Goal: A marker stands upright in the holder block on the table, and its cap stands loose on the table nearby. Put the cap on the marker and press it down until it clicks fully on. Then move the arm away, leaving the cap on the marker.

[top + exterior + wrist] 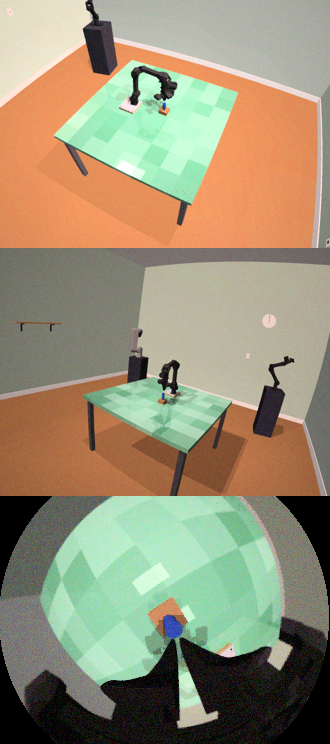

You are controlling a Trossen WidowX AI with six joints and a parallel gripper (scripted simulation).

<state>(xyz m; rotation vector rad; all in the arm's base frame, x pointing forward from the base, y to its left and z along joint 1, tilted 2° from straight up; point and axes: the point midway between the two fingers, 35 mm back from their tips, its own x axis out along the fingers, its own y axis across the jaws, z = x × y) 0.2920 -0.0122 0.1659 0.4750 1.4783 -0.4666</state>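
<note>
The blue cap is 6 cm below my gripper tip. Also, from my gripper tip: dark marker 7 cm below.
</note>
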